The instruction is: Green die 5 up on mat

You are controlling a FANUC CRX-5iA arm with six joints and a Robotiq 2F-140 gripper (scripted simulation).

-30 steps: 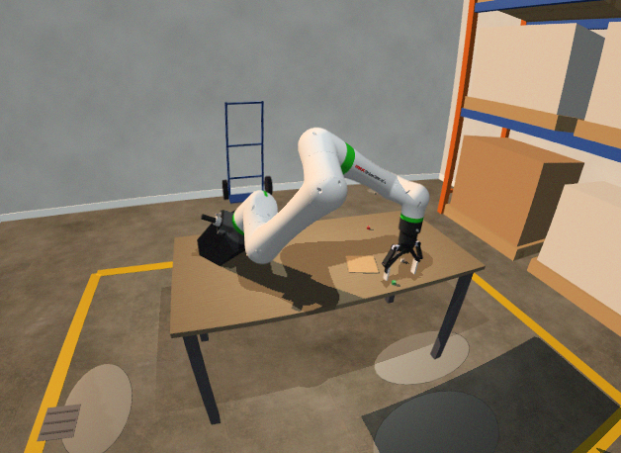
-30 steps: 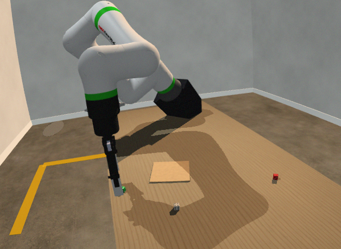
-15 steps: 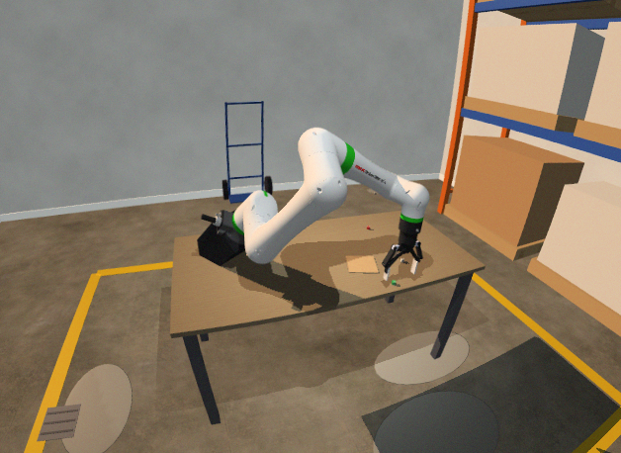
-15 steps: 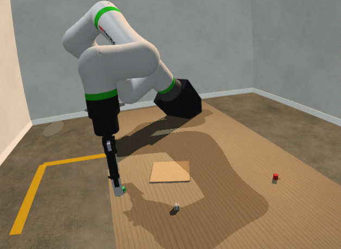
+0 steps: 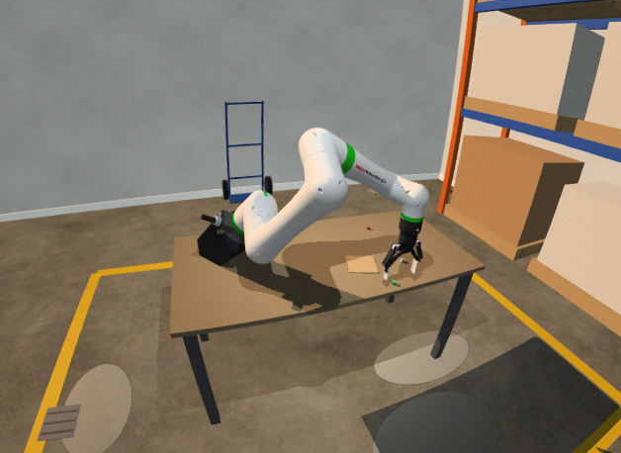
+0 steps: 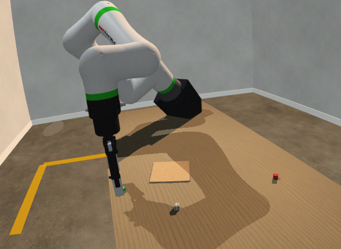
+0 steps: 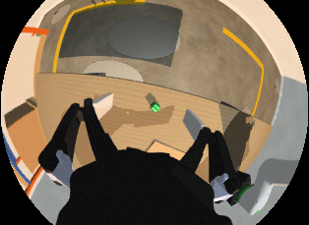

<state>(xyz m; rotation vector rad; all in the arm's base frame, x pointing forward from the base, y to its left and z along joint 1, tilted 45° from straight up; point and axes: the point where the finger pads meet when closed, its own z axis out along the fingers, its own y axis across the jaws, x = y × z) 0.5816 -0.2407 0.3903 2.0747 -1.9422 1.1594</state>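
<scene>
Right now the green die is 10 mm behind my hand, 10 mm to the left of it and 50 mm below it. Round my hand: white die: 140 mm ahead, 140 mm to the left, 50 mm below; red die: 180 mm ahead, 500 mm to the left, 50 mm below; tan mat: 60 mm behind, 200 mm to the left, 60 mm below.
</scene>
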